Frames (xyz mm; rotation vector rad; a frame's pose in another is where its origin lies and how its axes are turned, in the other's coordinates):
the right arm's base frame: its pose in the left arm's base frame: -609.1 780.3 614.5 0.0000 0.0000 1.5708
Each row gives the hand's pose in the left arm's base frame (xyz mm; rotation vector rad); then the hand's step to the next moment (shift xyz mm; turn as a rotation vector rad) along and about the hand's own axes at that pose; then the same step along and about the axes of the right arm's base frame.
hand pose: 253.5 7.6 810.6 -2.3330 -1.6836 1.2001
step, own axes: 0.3 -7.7 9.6 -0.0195 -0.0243 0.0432
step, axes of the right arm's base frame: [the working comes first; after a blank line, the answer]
step, axes of the left arm's base frame: -11.8 -0.4 -3.6 -0.0472 -0.0230 -0.0089

-0.4 11.8 -3.6 -0.0230 0.0472 -0.0089
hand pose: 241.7 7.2 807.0 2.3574 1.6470 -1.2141
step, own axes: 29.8 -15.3 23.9 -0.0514 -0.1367 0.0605
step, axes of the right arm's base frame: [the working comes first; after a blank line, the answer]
step, axes of the left arm's base frame: -21.9 20.1 -28.4 -0.1521 -0.0057 0.0426

20.1 21.9 -28.4 -0.0057 0.1521 0.0426
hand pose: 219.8 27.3 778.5 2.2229 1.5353 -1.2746
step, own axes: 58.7 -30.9 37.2 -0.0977 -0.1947 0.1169
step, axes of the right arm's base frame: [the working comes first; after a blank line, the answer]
step, axes of the left arm's base frame: -39.4 34.6 -55.1 -0.2364 -0.0421 0.0588

34.6 39.4 -55.1 -0.0421 0.2364 0.0588
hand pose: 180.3 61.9 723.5 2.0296 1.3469 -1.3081
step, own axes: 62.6 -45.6 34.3 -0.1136 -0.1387 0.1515
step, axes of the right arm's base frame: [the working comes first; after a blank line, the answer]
step, axes of the left arm's base frame: -49.4 29.3 -62.3 -0.2068 -0.1015 0.0453

29.3 49.4 -62.3 -0.1015 0.2068 0.0453
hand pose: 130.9 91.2 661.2 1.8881 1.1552 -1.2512
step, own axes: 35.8 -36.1 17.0 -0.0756 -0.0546 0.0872
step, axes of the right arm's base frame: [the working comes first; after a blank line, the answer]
step, axes of the left arm's base frame: -32.8 14.3 -40.0 -0.0983 -0.0732 0.0358

14.3 32.8 -40.0 -0.0732 0.0983 0.0358
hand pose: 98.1 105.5 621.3 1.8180 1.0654 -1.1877
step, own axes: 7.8 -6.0 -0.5 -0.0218 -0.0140 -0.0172
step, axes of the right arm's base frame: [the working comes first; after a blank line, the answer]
step, axes of the left arm's base frame: -3.4 4.9 -7.9 -0.0118 0.0153 0.0244

4.9 3.4 -7.9 0.0153 0.0118 0.0244
